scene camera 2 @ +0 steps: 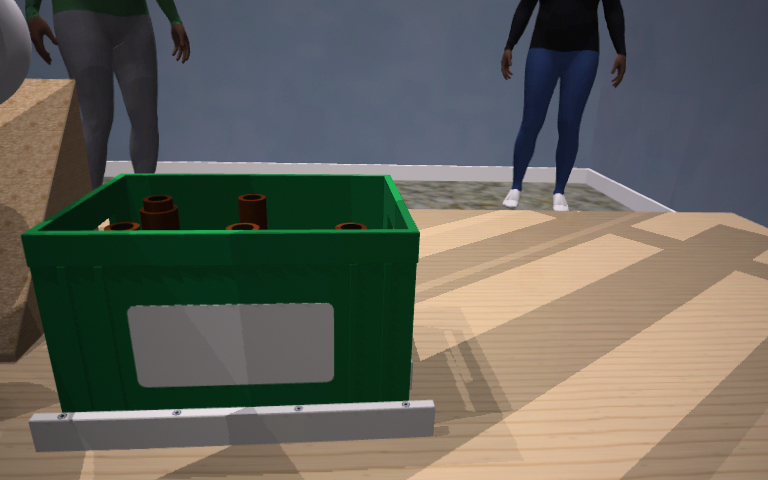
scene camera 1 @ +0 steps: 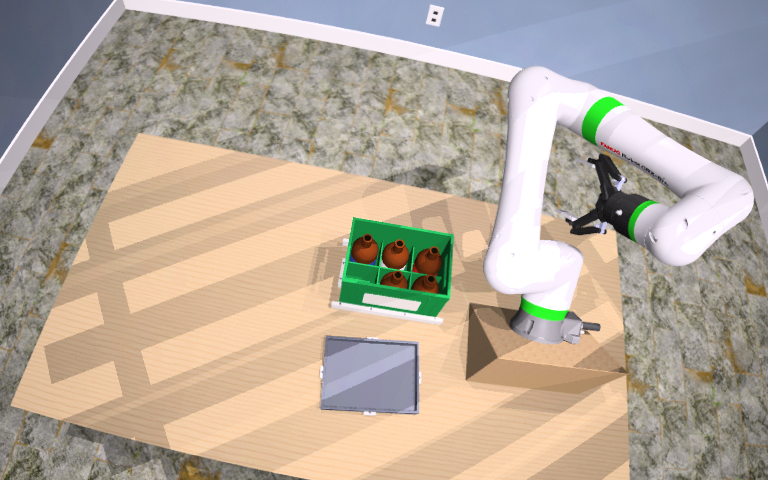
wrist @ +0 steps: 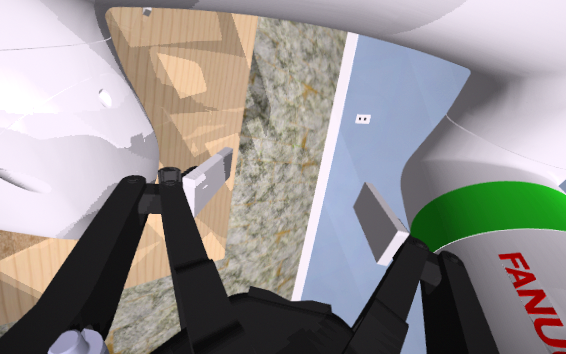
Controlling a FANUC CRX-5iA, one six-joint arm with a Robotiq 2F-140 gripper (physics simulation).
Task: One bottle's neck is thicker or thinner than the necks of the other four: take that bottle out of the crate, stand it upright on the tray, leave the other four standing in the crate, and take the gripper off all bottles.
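Frame: origin at the arm's base, x ahead, y left, z up, level; metres.
Seen in the pictures: gripper, fingertip midpoint: (scene camera 1: 570,186) (wrist: 295,178); arm's base, link origin: (scene camera 1: 536,331).
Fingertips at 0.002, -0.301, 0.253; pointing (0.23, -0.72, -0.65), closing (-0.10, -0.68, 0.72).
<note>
Pixels of each thing's top centre, then the offset from my fingertips to it, as dx, dy, dz. "pt": a spot on its surface instead.
- green crate, top centre: (scene camera 2: 245,197) (scene camera 1: 400,256) +0.390, +0.169, -0.196
- left bottle, top centre: (scene camera 2: 351,227) (scene camera 1: 367,237) +0.479, +0.123, -0.208
- front-middle bottle's neck, top centre: (scene camera 2: 252,207) +0.390, +0.215, -0.218
- grey tray, surface spot: (scene camera 1: 368,374) pt +0.423, +0.443, -0.366
The green crate (scene camera 1: 350,292) (scene camera 2: 370,249) holds five upright brown bottles. In scene camera 1, the back row has a left bottle (scene camera 1: 364,250), a middle bottle (scene camera 1: 395,256) and a right bottle (scene camera 1: 428,261); the front row has a middle bottle (scene camera 1: 393,280) and a right bottle (scene camera 1: 424,284) (scene camera 2: 159,218), with the front-left compartment empty. The front-right bottle's neck looks thicker below its lip than the front-middle bottle's neck (scene camera 2: 252,212). The grey tray (scene camera 1: 368,374) is bare. My gripper (scene camera 1: 578,191) (wrist: 295,178) is open and empty, high up to the right of the crate, away from the bottles.
White rails (scene camera 1: 386,313) (scene camera 2: 237,424) lie along the crate's sides. The arm's base stands on a wooden block (scene camera 1: 543,373) (scene camera 2: 33,215) right of crate and tray in scene camera 1. In the wrist view, arm links flank the gripper, with the table edge and a wall (wrist: 385,90) beyond.
</note>
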